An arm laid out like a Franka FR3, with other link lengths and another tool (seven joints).
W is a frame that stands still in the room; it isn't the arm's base.
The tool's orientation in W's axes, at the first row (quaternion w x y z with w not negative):
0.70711 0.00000 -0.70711 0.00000
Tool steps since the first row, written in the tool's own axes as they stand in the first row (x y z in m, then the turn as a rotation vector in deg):
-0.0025 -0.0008 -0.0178 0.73 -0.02 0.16
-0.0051 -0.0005 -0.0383 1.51 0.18 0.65
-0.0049 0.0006 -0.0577 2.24 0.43 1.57
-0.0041 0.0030 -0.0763 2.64 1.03 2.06
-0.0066 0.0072 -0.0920 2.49 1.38 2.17
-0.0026 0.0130 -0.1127 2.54 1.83 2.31
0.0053 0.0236 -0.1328 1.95 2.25 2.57
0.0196 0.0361 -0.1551 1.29 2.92 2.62
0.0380 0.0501 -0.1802 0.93 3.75 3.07
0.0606 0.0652 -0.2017 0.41 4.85 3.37
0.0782 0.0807 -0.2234 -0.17 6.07 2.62
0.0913 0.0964 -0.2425 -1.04 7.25 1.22
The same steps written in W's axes. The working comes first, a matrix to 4 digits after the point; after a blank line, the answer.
The tool's axes in the first row as the columns of a matrix, in W's axes (used below as rounded here):
0.0000 0.0000 -1.0000
0.0000 1.0000 0.0000
1.0000 0.0000 0.0000

0.0178 -0.0008 -0.0025 -0.16 -0.02 0.73
0.0383 -0.0005 -0.0051 -0.65 0.18 1.51
0.0577 0.0006 -0.0049 -1.57 0.43 2.24
0.0763 0.0030 -0.0041 -2.06 1.03 2.64
0.0920 0.0072 -0.0066 -2.17 1.38 2.49
0.1127 0.0130 -0.0026 -2.31 1.83 2.54
0.1328 0.0236 0.0053 -2.57 2.25 1.95
0.1551 0.0361 0.0196 -2.62 2.92 1.29
0.1802 0.0501 0.0380 -3.07 3.75 0.93
0.2017 0.0652 0.0606 -3.37 4.85 0.41
0.2234 0.0807 0.0782 -2.62 6.07 -0.17
0.2425 0.0964 0.0913 -1.22 7.25 -1.04

